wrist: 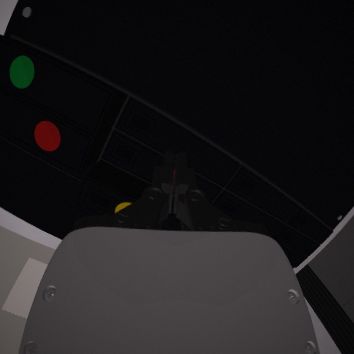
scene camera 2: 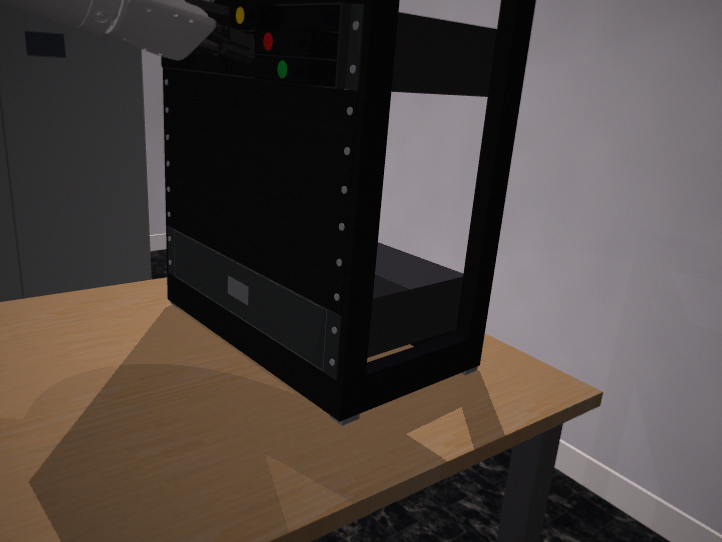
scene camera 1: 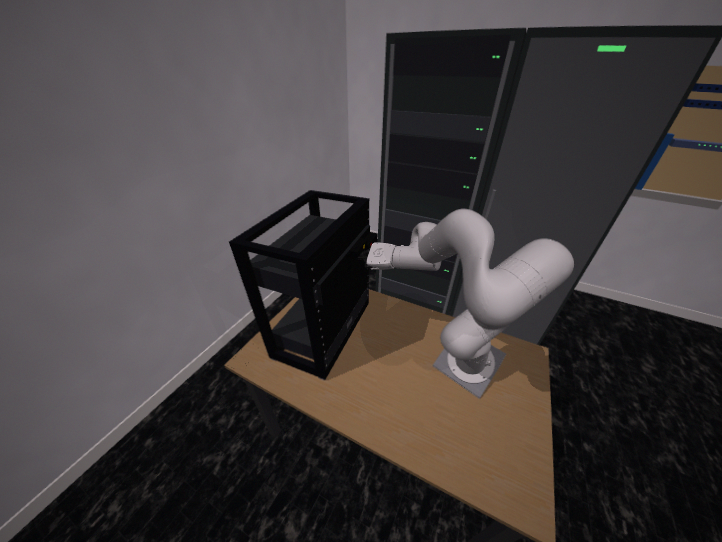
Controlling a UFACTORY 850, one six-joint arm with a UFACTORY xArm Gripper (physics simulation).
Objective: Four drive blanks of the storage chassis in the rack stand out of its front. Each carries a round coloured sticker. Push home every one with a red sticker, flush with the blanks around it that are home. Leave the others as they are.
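The storage chassis [scene camera 2: 353,47] sits high in the black rack [scene camera 1: 309,320] [scene camera 2: 373,192]. A blank with a green sticker [scene camera 2: 282,68] [wrist: 22,72] is at the chassis's lower edge. A blank with a red sticker [scene camera 2: 267,41] [wrist: 47,135] is directly above it. A yellow sticker [scene camera 2: 239,15] [wrist: 123,207] is higher up, partly covered by my gripper in the wrist view. My gripper [scene camera 2: 251,53] [wrist: 173,166] is shut and empty, its tips at the chassis front beside the red-sticker blank. A thin red sliver shows between the fingers; what bears it is hidden. Contact and flushness are too dark to tell.
The rack stands on the wooden table [scene camera 1: 443,425] [scene camera 2: 192,466]. A grey unit [scene camera 2: 279,317] fills its bottom slot. Tall dark cabinets [scene camera 1: 559,145] stand behind the arm. The rack's posts flank the chassis front.
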